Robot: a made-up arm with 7 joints. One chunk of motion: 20 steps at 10 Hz.
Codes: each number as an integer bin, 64 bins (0 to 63) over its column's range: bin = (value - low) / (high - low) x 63, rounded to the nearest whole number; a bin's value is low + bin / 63 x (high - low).
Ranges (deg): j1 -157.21..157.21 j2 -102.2..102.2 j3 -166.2..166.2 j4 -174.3..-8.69 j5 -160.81..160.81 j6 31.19..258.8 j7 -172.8..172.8
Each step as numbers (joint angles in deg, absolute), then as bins.
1 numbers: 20.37 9.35 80.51 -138.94 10.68 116.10 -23.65
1 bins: 36 34 47 13 34 24 27
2 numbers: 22.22 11.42 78.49 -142.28 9.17 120.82 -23.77
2 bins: 36 35 46 12 33 25 27
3 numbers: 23.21 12.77 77.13 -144.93 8.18 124.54 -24.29
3 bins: 36 35 46 11 33 26 27
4 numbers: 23.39 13.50 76.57 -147.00 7.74 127.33 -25.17
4 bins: 36 36 46 10 33 27 27
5 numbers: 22.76 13.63 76.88 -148.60 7.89 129.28 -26.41
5 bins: 36 36 46 10 33 27 27
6 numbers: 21.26 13.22 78.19 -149.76 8.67 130.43 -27.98
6 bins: 36 36 46 9 33 27 26
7 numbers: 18.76 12.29 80.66 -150.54 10.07 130.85 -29.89
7 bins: 35 35 47 9 33 28 26
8 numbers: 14.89 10.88 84.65 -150.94 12.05 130.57 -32.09
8 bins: 34 35 48 9 34 28 26
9 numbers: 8.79 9.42 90.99 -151.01 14.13 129.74 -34.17
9 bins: 33 34 49 9 34 27 25
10 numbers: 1.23 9.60 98.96 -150.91 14.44 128.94 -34.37
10 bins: 32 34 50 9 34 27 25
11 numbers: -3.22 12.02 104.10 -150.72 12.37 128.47 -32.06
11 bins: 31 35 51 9 34 27 26
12 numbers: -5.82 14.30 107.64 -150.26 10.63 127.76 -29.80
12 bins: 30 36 52 9 34 27 26
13 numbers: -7.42 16.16 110.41 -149.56 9.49 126.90 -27.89
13 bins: 30 36 52 9 33 26 26
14 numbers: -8.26 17.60 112.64 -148.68 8.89 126.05 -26.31
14 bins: 30 37 53 10 33 26 27
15 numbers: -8.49 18.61 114.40 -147.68 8.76 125.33 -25.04
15 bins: 30 37 53 10 33 26 27
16 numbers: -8.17 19.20 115.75 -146.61 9.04 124.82 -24.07
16 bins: 30 37 53 11 33 26 27
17 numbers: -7.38 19.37 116.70 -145.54 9.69 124.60 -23.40
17 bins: 30 37 54 11 33 26 27
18 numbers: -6.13 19.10 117.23 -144.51 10.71 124.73 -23.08
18 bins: 30 37 54 11 34 26 27
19 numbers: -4.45 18.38 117.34 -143.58 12.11 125.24 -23.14
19 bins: 31 37 54 12 34 26 27
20 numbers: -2.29 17.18 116.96 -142.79 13.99 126.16 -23.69
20 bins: 31 37 54 12 34 26 27
